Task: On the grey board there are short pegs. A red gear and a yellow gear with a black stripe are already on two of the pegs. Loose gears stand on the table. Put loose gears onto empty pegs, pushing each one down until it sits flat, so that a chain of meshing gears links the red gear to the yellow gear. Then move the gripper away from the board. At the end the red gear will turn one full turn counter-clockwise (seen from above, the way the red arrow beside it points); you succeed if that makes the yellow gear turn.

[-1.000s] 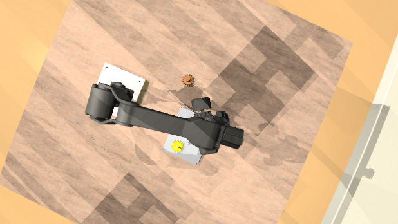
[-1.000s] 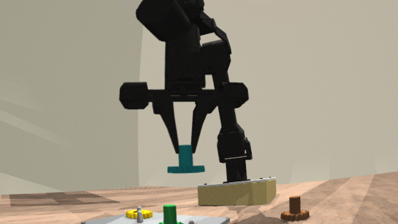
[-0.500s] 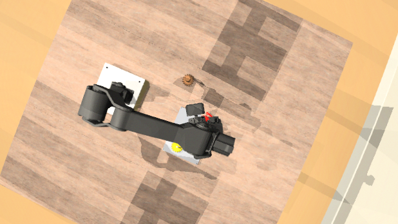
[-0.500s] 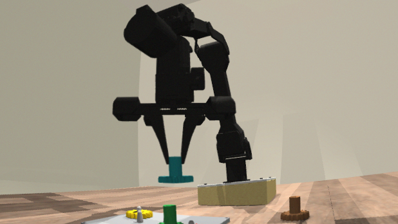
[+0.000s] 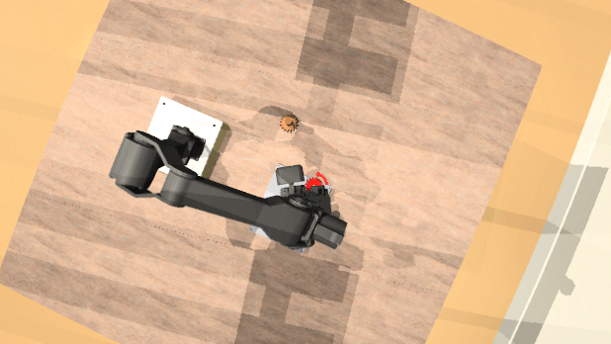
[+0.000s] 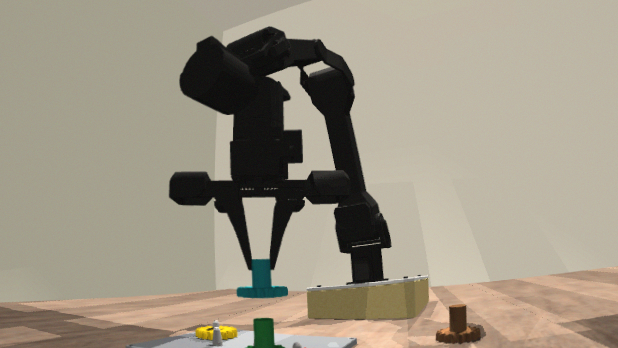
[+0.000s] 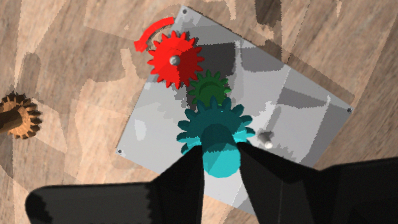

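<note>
My gripper tip is now 1 cm past the grey board, 3 cm to the left of it and 9 cm above it. Also, from my gripper tip: cyan gear (1 cm below); green gear (2 cm ahead, 1 cm to the left, 7 cm below); red gear (3 cm ahead, 5 cm to the left, 8 cm below).
</note>
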